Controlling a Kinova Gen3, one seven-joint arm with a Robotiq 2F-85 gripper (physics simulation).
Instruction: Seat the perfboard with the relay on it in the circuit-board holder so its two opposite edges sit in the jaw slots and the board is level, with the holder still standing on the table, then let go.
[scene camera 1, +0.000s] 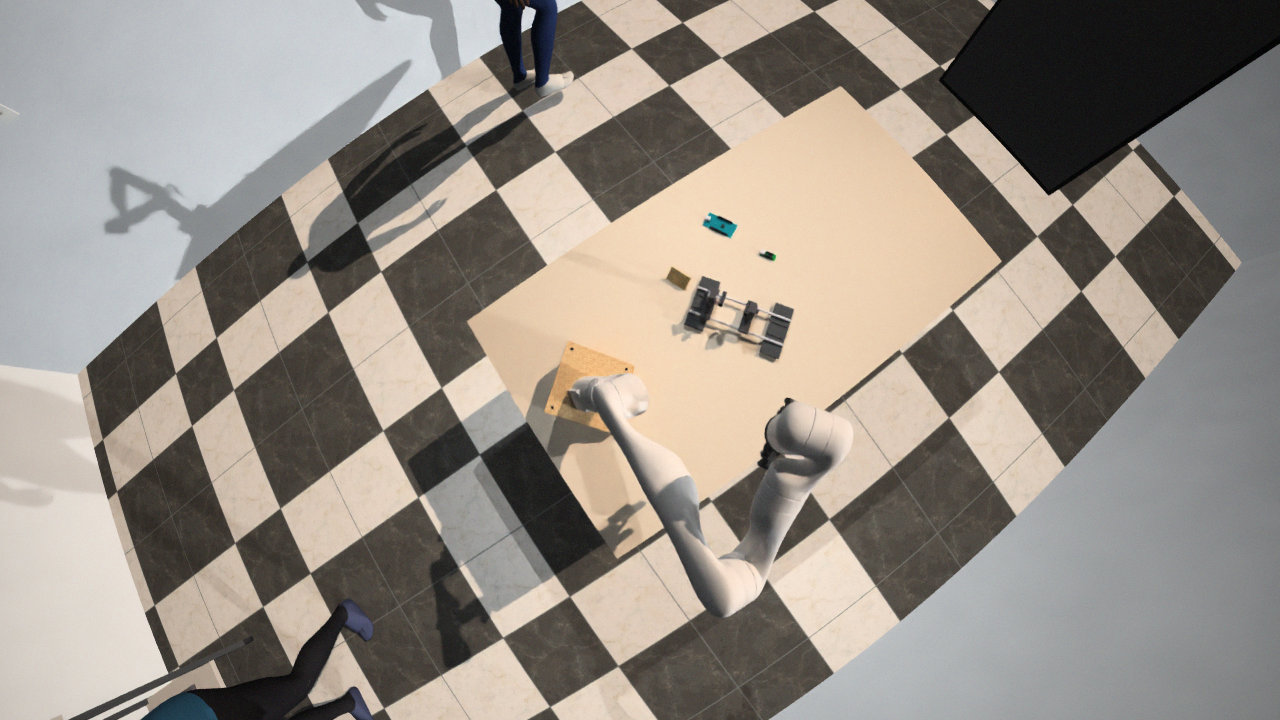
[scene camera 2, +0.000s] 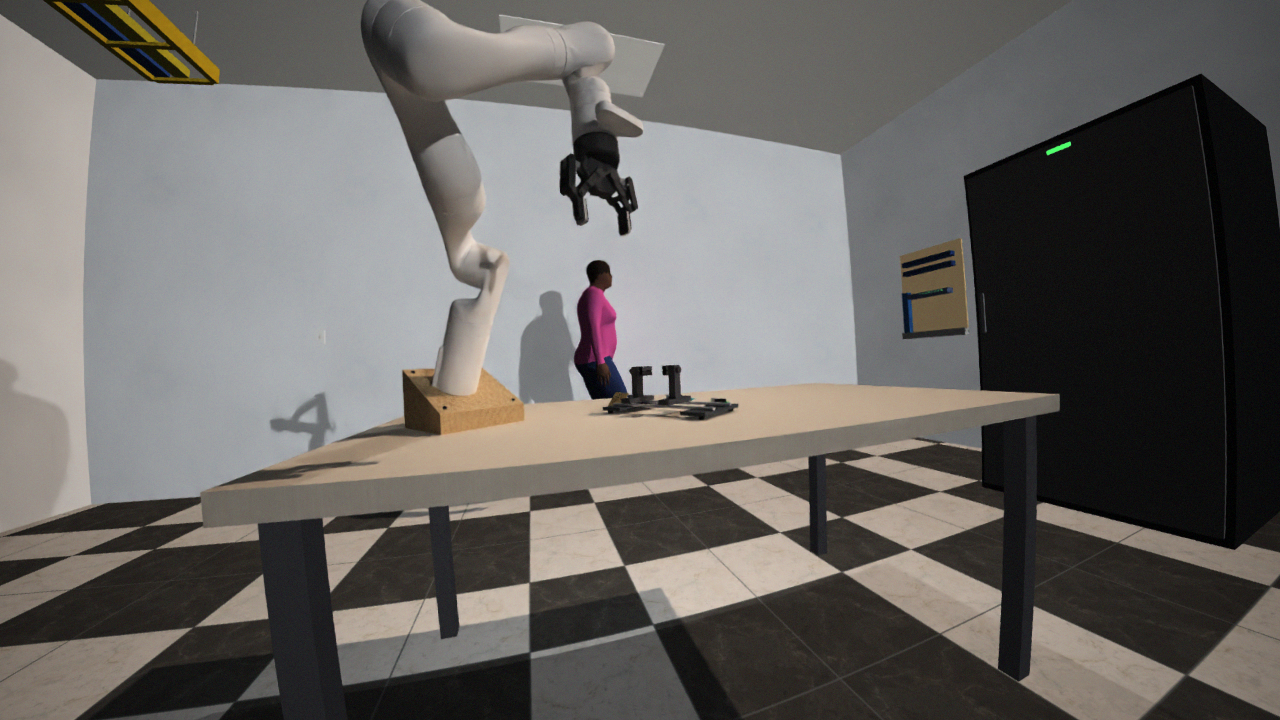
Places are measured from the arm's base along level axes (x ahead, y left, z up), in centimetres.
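Pixels of known places: gripper, fingertip midpoint: (scene camera 2: 605, 229); arm's base, origin of the base link: (scene camera 1: 587, 392) (scene camera 2: 456, 386).
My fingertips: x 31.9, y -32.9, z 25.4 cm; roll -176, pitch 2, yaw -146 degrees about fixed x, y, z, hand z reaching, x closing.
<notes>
For each thing: its top centre in the pictures, then the offset to it from my fingertips. Level surfaces: height alone.
- circuit-board holder, middle of its top: (scene camera 2: 666, 365) (scene camera 1: 746, 306) dy +30.1, dx +18.3, dz -22.8 cm
- teal board, middle of its top: (scene camera 1: 720, 223) dy +59.2, dx +30.7, dz -33.2 cm
- black piece, middle of its top: (scene camera 1: 768, 253) dy +42.4, dx +37.9, dz -33.2 cm
- brown plate, middle of its top: (scene camera 2: 619, 392) (scene camera 1: 680, 274) dy +50.3, dx +9.5, dz -30.4 cm
- table, its level: dz -34.5 cm
The circuit-board holder (scene camera 1: 750, 313) (scene camera 2: 673, 383) stands on the table with its two dark jaw posts upright. No board shows between the jaws. A teal board (scene camera 1: 719, 224) with dark parts lies flat on the table, apart from the holder. A small green and black piece (scene camera 1: 768, 256) lies near it. A brown plate (scene camera 1: 678, 278) sits beside the holder's left end and looks tilted. I cannot tell for sure which of these is the perfboard with the relay. My gripper (scene camera 2: 601, 226) is open and empty, high above the table; in scene camera 1 the wrist mostly hides it.
The arm's wooden base block (scene camera 1: 572, 365) (scene camera 2: 477, 416) stands at the left end of the table (scene camera 1: 859, 197) (scene camera 2: 859, 416). A person in dark blue trousers (scene camera 1: 539, 40) (scene camera 2: 597, 331) stands behind the table. A black cabinet (scene camera 1: 1100, 80) (scene camera 2: 1100, 313) stands to the right.
</notes>
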